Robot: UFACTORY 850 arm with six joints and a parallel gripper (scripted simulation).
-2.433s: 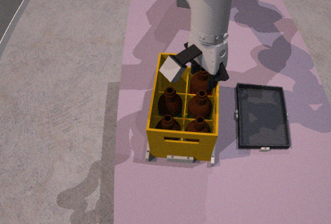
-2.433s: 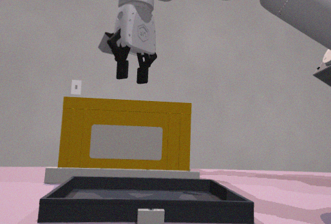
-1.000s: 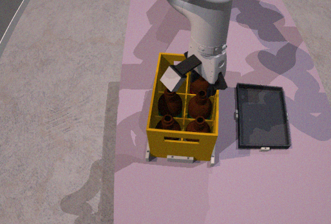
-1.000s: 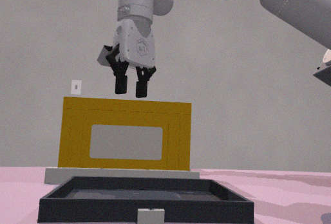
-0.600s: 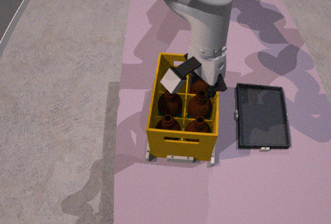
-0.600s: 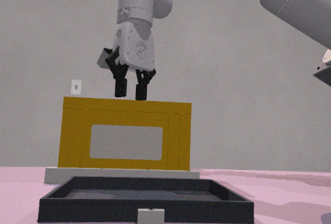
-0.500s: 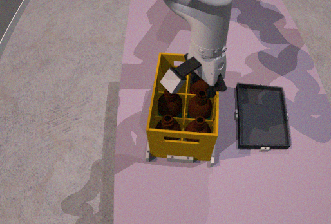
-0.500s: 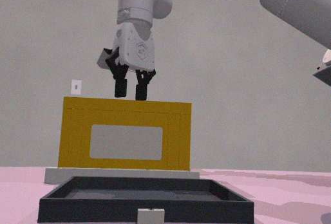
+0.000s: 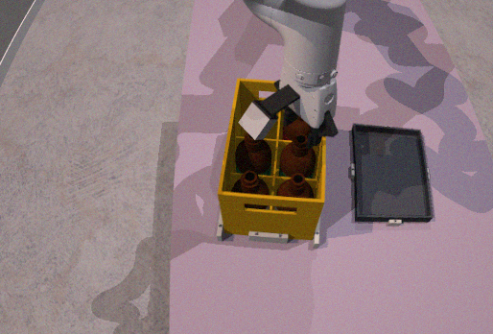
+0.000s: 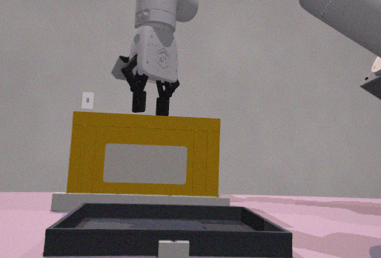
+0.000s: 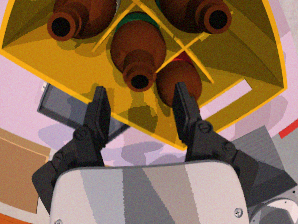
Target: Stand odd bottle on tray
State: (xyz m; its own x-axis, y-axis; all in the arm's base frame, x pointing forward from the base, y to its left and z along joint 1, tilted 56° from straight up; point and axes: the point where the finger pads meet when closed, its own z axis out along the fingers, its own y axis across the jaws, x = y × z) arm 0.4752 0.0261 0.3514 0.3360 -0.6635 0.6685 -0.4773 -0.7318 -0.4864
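Right now the yellow crate is 12 cm below my hand, 5 cm to the right of it and 1 cm behind it. Round my hand: tray: 24 cm to the left, 19 cm below; bottle: 11 cm below, 9 cm behind, 2 cm to the left.
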